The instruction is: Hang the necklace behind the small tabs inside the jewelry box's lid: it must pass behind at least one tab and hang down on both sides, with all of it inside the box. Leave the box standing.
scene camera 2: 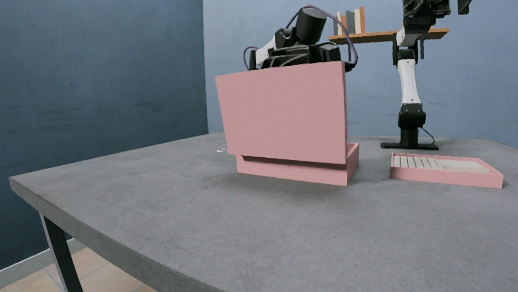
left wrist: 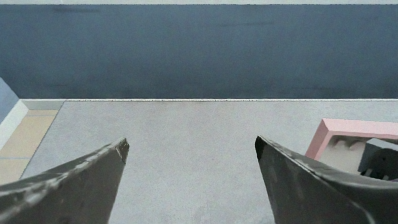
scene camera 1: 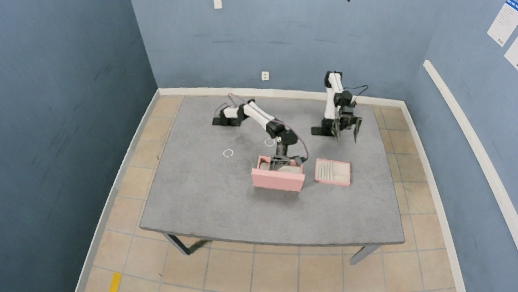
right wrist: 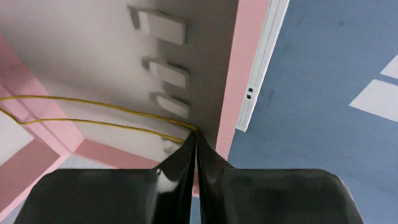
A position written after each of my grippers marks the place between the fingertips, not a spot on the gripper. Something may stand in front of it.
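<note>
I can see my left gripper (left wrist: pixel 192 139). My right gripper (scene camera 2: pixel 254 84) is visible to me too, and the right wrist view also shows that same right gripper (right wrist: pixel 196 134). Then there is a pink jewelry box (scene camera 1: pixel 291 179).
</note>
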